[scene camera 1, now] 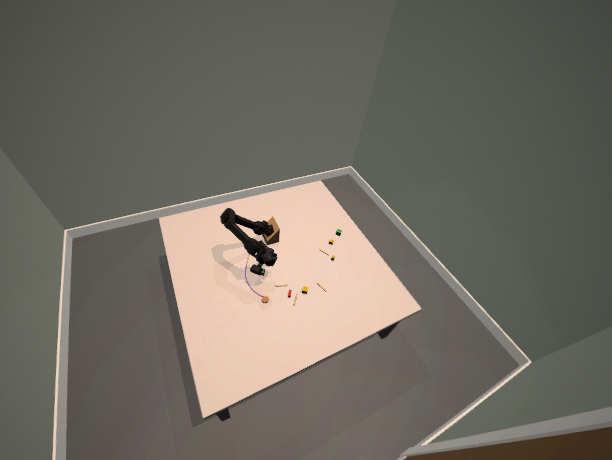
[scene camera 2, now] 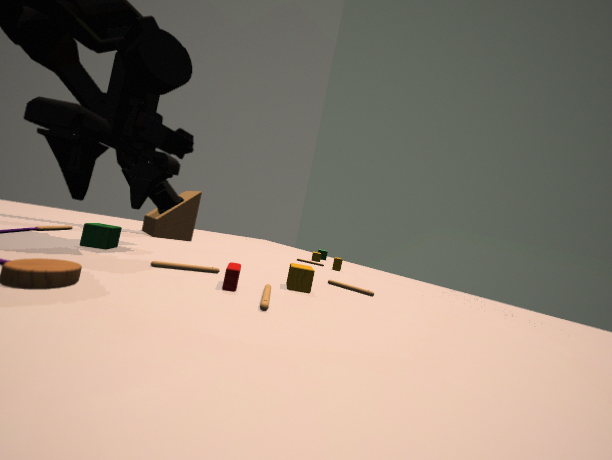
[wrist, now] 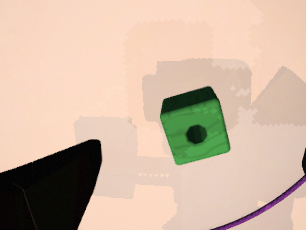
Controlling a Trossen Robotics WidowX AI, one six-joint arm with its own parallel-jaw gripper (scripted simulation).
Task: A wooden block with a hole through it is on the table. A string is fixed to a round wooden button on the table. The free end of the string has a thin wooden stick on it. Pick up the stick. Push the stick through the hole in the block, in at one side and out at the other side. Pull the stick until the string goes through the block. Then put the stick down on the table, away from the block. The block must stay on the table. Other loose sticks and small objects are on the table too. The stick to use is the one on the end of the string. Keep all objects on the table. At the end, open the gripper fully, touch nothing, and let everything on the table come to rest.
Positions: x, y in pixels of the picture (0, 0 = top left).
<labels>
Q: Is my gripper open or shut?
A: Open.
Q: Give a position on a green block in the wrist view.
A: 193, 121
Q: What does my gripper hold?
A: Nothing.
</labels>
